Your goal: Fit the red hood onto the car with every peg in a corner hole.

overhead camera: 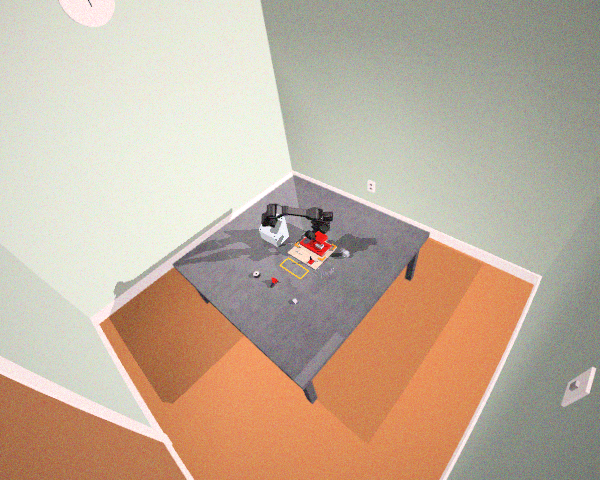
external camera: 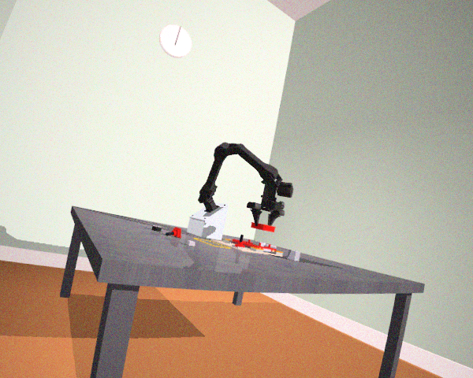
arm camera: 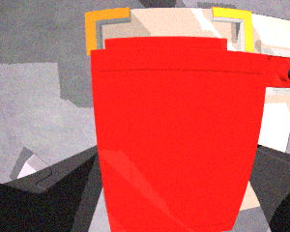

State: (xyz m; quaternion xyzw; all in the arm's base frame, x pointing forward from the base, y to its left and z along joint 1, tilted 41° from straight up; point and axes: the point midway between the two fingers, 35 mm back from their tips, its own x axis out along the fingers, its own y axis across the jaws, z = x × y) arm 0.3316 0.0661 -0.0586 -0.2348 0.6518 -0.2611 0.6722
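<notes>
Right now my gripper tip is 80 mm above the grey engine block. The rest, counted from my gripper tip: tan jig plate (30 mm behind, 30 mm to the right, 100 mm below); red hood (right at my gripper tip).
</notes>
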